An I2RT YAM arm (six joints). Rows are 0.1 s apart.
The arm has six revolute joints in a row. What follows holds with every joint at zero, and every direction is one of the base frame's.
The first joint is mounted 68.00 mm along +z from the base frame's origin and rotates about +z.
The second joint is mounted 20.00 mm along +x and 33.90 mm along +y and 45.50 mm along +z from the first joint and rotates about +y.
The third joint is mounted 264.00 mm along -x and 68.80 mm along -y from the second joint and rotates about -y.
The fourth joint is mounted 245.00 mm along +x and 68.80 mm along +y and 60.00 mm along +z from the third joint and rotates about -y.
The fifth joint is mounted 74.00 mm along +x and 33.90 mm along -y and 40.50 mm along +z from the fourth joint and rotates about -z.
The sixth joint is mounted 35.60 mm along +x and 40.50 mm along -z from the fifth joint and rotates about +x.
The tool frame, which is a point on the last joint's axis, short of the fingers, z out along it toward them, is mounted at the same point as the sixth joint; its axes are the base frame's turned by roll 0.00, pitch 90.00 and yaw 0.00 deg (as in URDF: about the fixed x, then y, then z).
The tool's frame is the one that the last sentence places.
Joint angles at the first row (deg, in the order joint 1, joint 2, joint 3, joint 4, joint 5, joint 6):
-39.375, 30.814, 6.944, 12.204, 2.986, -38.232
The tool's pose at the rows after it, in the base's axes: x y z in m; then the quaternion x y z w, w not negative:
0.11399, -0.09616, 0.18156, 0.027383, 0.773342, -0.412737, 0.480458
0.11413, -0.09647, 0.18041, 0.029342, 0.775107, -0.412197, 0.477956
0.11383, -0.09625, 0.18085, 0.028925, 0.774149, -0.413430, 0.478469
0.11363, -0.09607, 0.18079, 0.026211, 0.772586, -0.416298, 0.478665
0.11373, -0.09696, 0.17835, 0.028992, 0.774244, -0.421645, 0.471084
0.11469, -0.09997, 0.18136, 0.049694, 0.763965, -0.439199, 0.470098
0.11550, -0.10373, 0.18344, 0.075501, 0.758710, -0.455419, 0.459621
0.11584, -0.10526, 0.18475, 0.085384, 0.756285, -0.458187, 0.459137
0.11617, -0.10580, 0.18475, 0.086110, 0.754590, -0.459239, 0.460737
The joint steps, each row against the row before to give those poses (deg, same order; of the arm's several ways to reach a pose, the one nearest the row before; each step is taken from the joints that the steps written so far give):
0.001, 0.227, -0.261, 0.739, 0.266, 0.252
-0.001, 0.332, -0.092, 0.086, 0.241, 0.099
-0.001, -0.282, 0.001, -0.105, 0.027, -0.088
0.003, -0.163, -0.159, 0.296, -0.005, -0.401
-0.004, 0.731, -0.358, 0.756, 0.989, -0.392
0.001, 1.407, 0.123, 2.893, 2.784, 0.711
-0.086, 1.789, 0.459, 1.795, 3.522, 0.801
-0.179, 0.629, 0.279, 0.572, 0.780, 0.638
-0.084, 0.394, -0.080, 0.764, -0.039, 0.037

